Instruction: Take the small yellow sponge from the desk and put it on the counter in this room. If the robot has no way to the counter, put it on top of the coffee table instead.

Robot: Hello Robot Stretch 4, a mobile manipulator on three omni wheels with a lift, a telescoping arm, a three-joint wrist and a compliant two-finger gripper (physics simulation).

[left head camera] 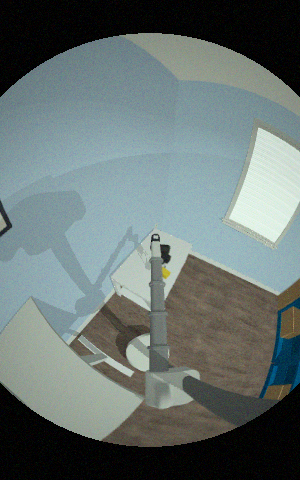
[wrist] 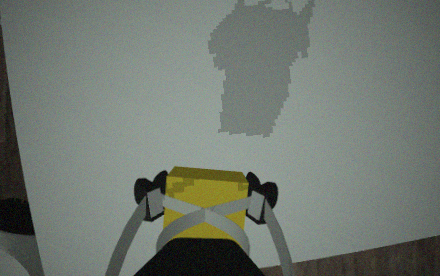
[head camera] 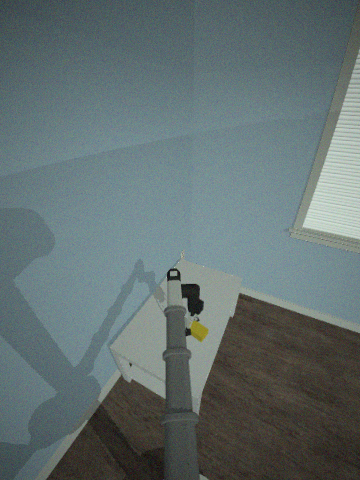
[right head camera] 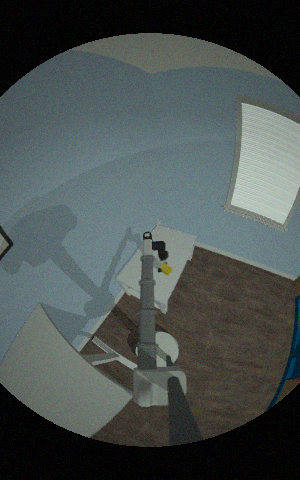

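Where they show: gripper, between the fingertips: (wrist: 206, 187) (head camera: 192, 329) (right head camera: 162, 268); robot's base, origin of its link: (left head camera: 146, 351) (right head camera: 157, 348).
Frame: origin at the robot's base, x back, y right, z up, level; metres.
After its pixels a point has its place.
My gripper (head camera: 196, 328) {x -0.717, y 0.087, z 0.535 m} (wrist: 206, 187) {x -0.717, y 0.087, z 0.535 m} is shut on the small yellow sponge (head camera: 200, 331) {x -0.673, y 0.125, z 0.579 m} (left head camera: 166, 273) {x -0.668, y 0.134, z 0.579 m} (right head camera: 166, 270) {x -0.661, y 0.122, z 0.579 m} (wrist: 205, 195) {x -0.720, y 0.083, z 0.579 m}, with a dark fingertip at each side of it. The sponge is held above the top of a low white piece of furniture (head camera: 140, 335) {x -0.762, y -0.214, z 0.423 m} (left head camera: 132, 275) {x -0.726, y -0.166, z 0.422 m} (right head camera: 132, 275) {x -0.719, y -0.206, z 0.423 m} (wrist: 100, 100) {x -0.658, y -0.070, z 0.423 m} in the room corner. In the wrist view, the gripper's shadow falls on that top, apart from the sponge. The frames do not tell for sure whether this furniture is the counter or the coffee table. The arm hides part of it in the head views.
A large pale tabletop (left head camera: 55, 370) {x 0.131, y -0.444, z 0.922 m} (right head camera: 55, 375) {x 0.204, y -0.462, z 0.923 m} is at the lower left, beside my base. Blue shelving (left head camera: 280, 345) {x 0.504, y 1.981, z 0.049 m} with brown boxes (left head camera: 290, 322) {x 0.203, y 2.079, z 0.271 m} is at the right. Blue walls meet behind the white furniture. A window (head camera: 335, 175) {x -1.232, y 1.022, z 1.216 m} (left head camera: 265, 185) {x -1.142, y 1.172, z 1.401 m} (right head camera: 262, 165) {x -1.142, y 1.172, z 1.378 m} is in the right wall.
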